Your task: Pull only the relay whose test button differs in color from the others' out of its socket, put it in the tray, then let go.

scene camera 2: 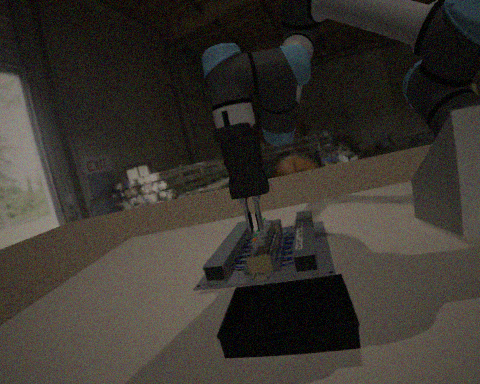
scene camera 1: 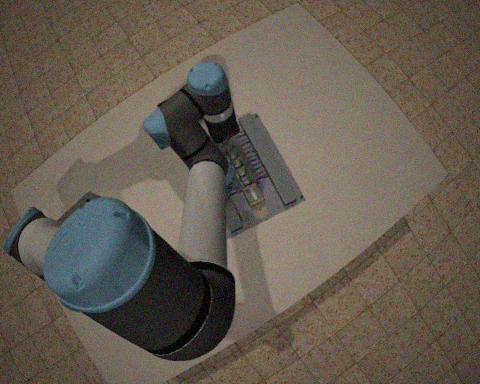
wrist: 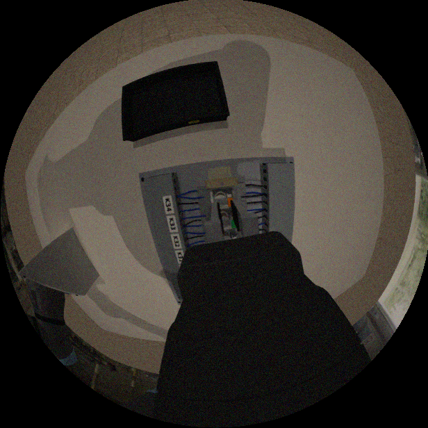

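Seen in the pictures: gripper, fingertip midpoint: (scene camera 2: 256, 229) (scene camera 1: 223, 134); arm's base, origin of the base link: (scene camera 2: 477, 139).
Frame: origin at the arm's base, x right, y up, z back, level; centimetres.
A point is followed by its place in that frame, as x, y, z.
The relay with the orange test button (scene camera 2: 255, 241) {-2.5, -9.4, -50.7} (wrist: 221, 196) sits in its socket at the tray end of the row, beside the label K34. Relays with green test buttons (scene camera 1: 241, 162) {7.9, -9.5, -49.1} (wrist: 225, 222) stand in line behind it. My gripper (scene camera 2: 253, 230) {-1.3, -7.4, -50.1} (wrist: 225, 210) is drawn nearly together over the row, with a narrow gap and no relay held; the relays show below its fingertips. Its fingers are hidden behind the arm in scene camera 1. The black tray (scene camera 2: 290, 345) {-25.1, -15.0, -48.9} (wrist: 175, 131) stands apart from the panel, and no relay shows in it in the wrist view.
The grey panel (scene camera 2: 202, 286) {-3.3, -16.0, -62.9} (wrist: 190, 175) carries raised wire ducts (scene camera 1: 277, 170) {15.8, -12.0, -55.9} (wrist: 280, 200) along both sides and blue and black wires beside the sockets. A tan end block (scene camera 1: 257, 204) (scene camera 2: 260, 264) (wrist: 221, 182) closes the row. A grey pedestal (scene camera 2: 445, 170) {-4.4, -3.8, -12.2} (wrist: 65, 265) stands off to one side.
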